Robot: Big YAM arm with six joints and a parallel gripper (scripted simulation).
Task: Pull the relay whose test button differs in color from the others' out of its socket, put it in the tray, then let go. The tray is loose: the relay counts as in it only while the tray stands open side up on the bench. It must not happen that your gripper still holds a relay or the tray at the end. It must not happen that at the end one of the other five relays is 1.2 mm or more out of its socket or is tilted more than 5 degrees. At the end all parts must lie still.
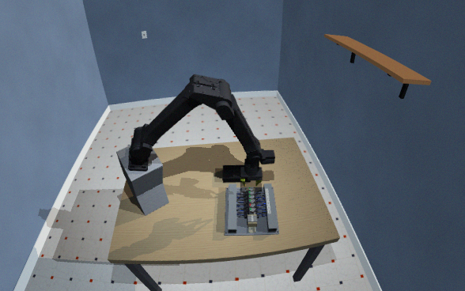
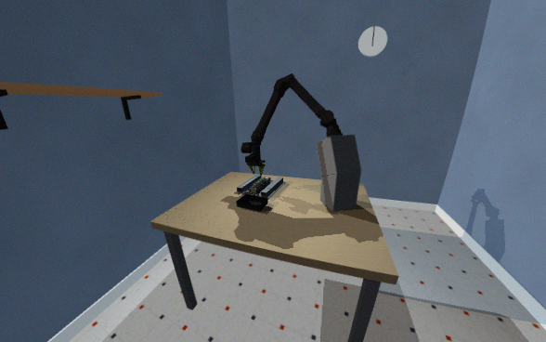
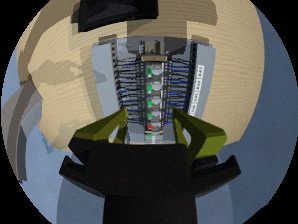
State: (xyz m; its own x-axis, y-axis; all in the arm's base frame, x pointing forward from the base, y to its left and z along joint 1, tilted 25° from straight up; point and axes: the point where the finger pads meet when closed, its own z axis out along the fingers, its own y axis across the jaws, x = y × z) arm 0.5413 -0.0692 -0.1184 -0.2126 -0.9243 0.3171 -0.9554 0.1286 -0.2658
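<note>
My hand is 1 cm past the relay, 8 cm to the left of it and 9 cm above it. From my hand the other things lie so: black tray: 2 cm behind, 20 cm to the left, 12 cm below.
</note>
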